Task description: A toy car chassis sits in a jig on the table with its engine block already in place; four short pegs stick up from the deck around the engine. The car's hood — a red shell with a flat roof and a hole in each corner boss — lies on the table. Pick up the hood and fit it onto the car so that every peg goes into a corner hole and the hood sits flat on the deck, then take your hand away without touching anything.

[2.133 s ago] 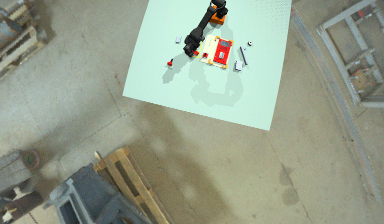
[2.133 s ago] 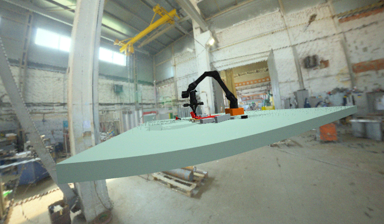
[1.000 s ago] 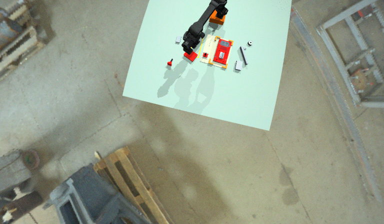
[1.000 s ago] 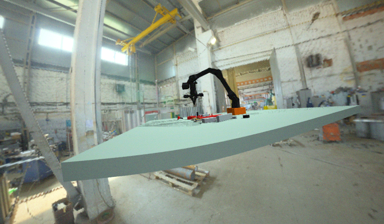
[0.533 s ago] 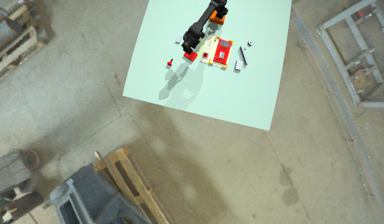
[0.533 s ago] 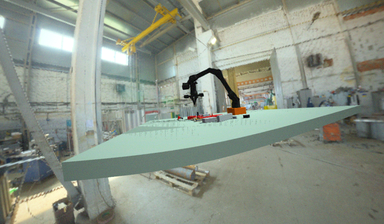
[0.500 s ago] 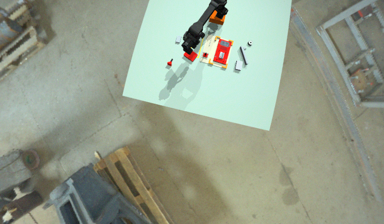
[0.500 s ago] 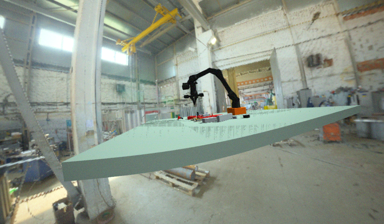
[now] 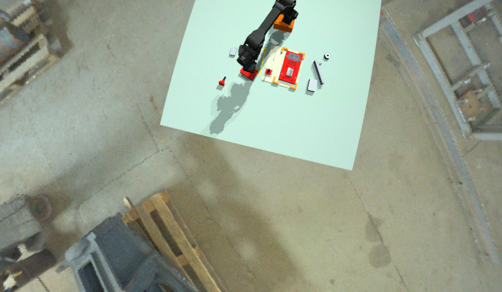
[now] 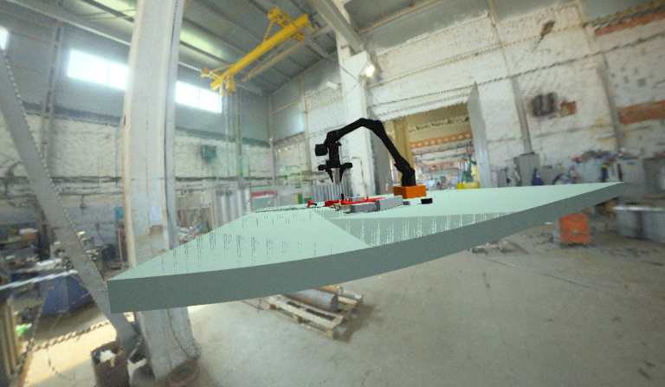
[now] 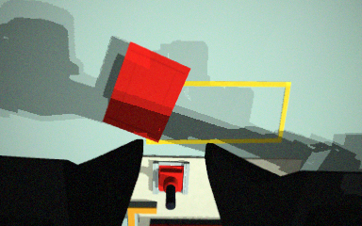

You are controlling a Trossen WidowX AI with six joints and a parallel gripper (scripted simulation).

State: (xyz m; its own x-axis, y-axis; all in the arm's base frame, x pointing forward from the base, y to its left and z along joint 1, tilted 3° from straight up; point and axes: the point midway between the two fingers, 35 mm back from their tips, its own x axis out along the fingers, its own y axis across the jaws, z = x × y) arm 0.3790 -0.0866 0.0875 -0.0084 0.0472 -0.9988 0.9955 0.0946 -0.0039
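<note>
Right now my gripper tip is 30 mm short of the red hood, 10 mm to the left of it and 110 mm above it. Also, from my gripper tip: wheel 280 mm behind, 420 mm to the left, 120 mm below; cream jig 80 mm behind, 190 mm to the left, 110 mm below.
</note>
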